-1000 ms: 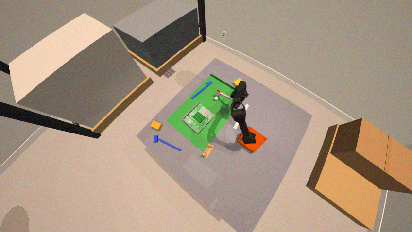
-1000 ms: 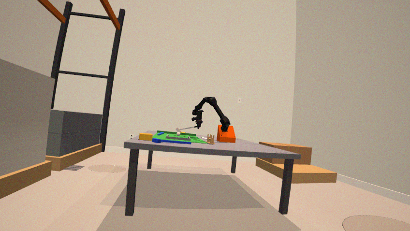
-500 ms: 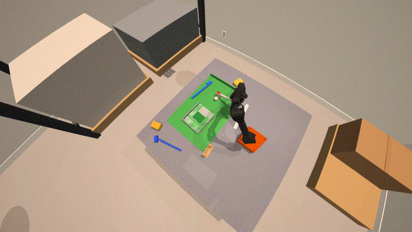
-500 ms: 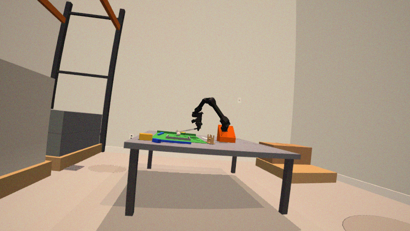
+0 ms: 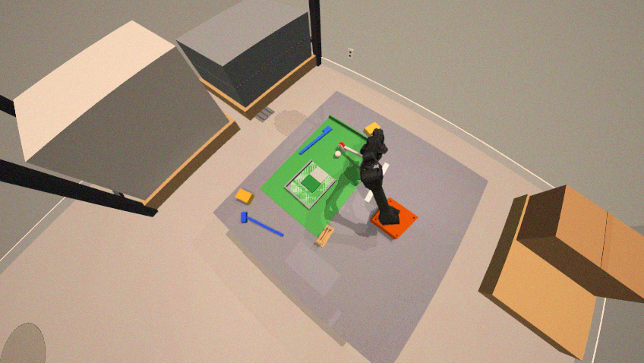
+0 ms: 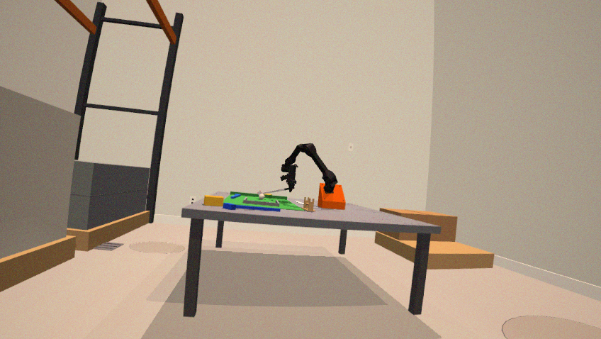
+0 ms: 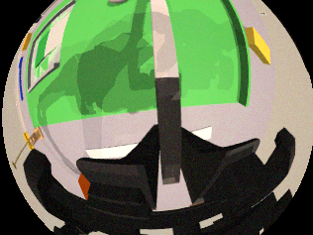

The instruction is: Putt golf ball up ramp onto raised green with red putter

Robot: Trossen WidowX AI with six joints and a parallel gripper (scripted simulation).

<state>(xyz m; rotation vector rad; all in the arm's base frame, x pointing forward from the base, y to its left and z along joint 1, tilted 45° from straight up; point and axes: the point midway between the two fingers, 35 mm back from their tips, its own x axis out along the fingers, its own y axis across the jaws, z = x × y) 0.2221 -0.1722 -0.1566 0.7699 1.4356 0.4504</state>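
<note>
The red putter is 120 mm ahead of my gripper tip, 20 mm to the right of it and 10 mm below it. The rest, counted from my gripper tip: white bar: 80 mm behind, 70 mm below, 50 mm to the left; then white golf ball: 230 mm ahead, 50 mm below, 20 mm to the left; then green mat: 250 mm ahead, 150 mm to the left, 70 mm below.
</note>
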